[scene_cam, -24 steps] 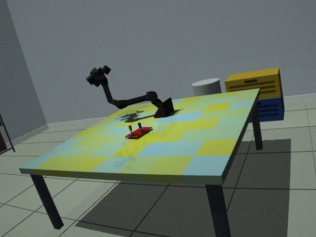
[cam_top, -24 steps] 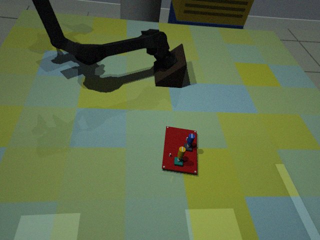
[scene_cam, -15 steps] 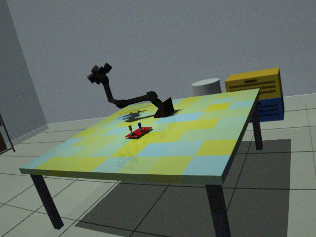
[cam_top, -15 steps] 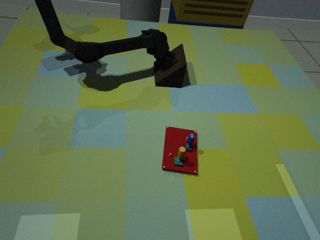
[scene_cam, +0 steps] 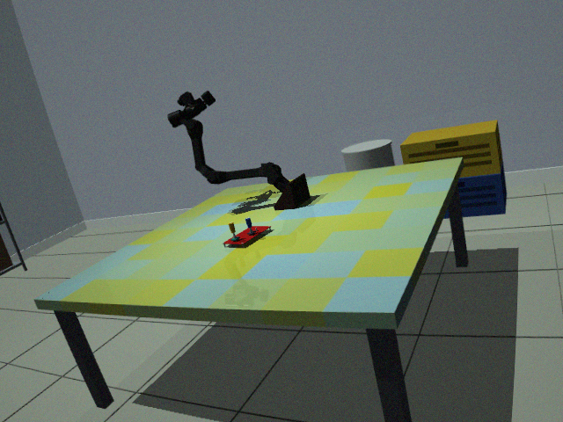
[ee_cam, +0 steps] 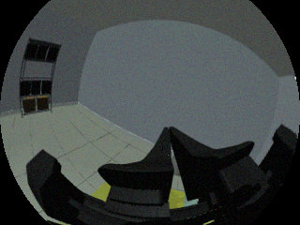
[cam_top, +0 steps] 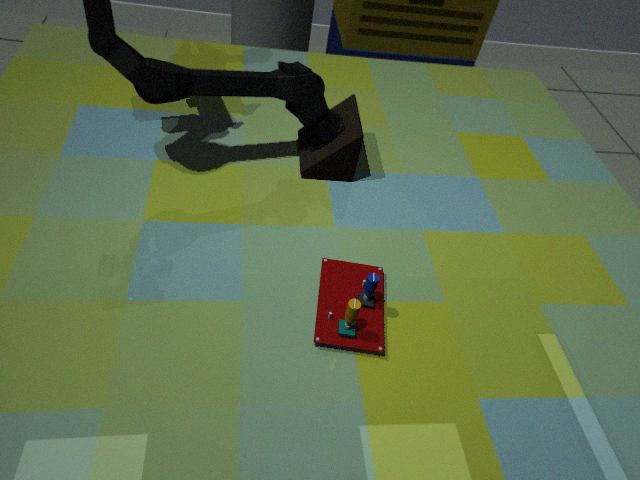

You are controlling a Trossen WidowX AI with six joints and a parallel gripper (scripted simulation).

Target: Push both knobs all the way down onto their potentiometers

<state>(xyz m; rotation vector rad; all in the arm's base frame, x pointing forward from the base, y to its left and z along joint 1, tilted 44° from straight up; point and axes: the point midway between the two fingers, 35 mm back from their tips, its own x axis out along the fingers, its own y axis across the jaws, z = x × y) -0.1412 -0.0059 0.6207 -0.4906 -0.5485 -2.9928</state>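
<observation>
Right now my gripper tip is 61 cm short of the blue knob, 42 cm to the right of it and 43 cm above it. The rest, counted from my gripper tip: yellow knob (65 cm ahead, 38 cm to the left, 43 cm below).
</observation>
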